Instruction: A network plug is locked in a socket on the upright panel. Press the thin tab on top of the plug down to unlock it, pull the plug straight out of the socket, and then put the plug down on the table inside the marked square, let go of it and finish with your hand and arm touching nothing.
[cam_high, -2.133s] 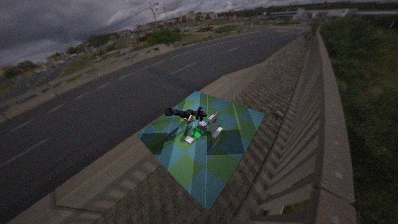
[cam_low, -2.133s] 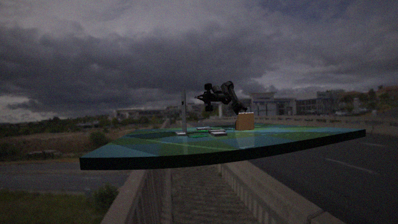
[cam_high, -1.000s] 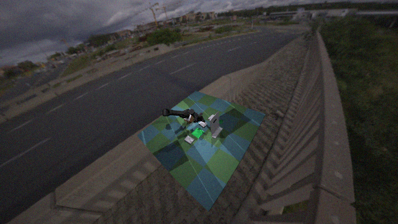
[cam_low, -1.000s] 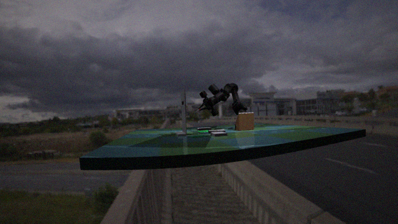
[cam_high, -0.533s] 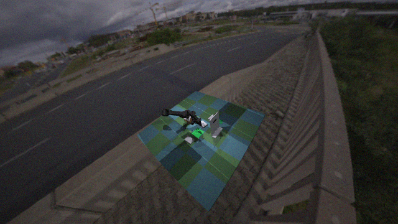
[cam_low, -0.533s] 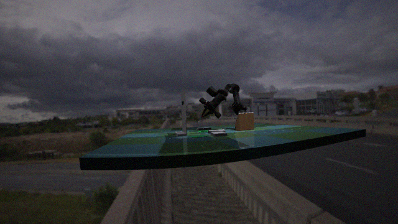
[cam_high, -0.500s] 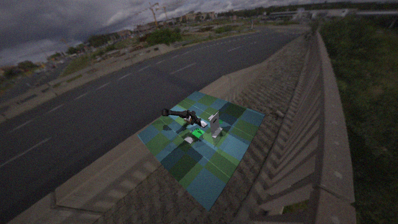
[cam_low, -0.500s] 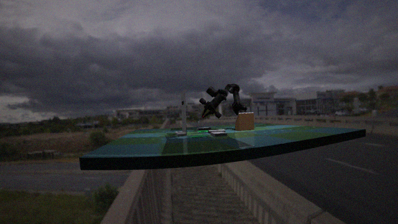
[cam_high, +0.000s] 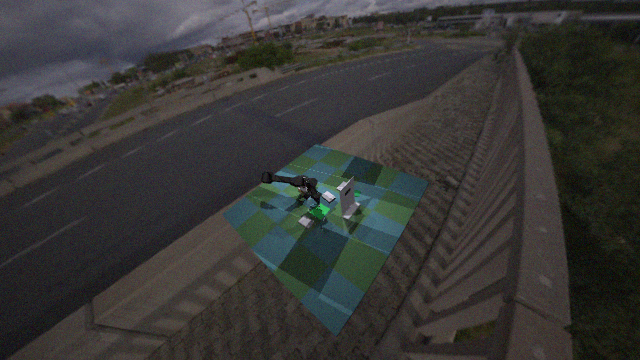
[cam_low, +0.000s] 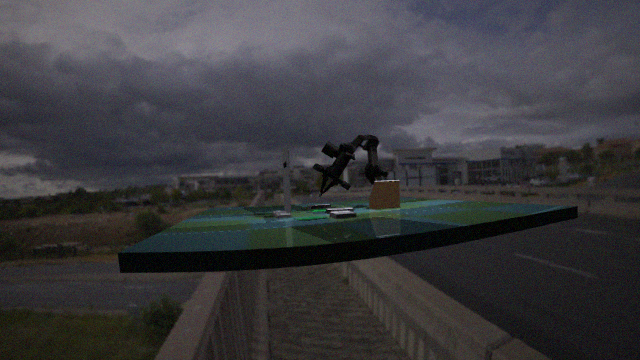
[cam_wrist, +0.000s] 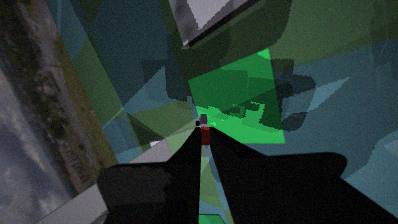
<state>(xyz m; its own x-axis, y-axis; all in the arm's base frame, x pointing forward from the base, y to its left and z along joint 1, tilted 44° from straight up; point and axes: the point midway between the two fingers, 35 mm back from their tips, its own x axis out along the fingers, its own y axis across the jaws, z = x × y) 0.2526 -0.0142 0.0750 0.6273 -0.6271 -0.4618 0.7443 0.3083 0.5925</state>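
Right now my gripper tip is 8 cm above the green marked square. The rest, counted from my gripper tip: grey upright panel 16 cm ahead, 15 cm to the left, 5 cm above; then network plug right at my gripper tip.
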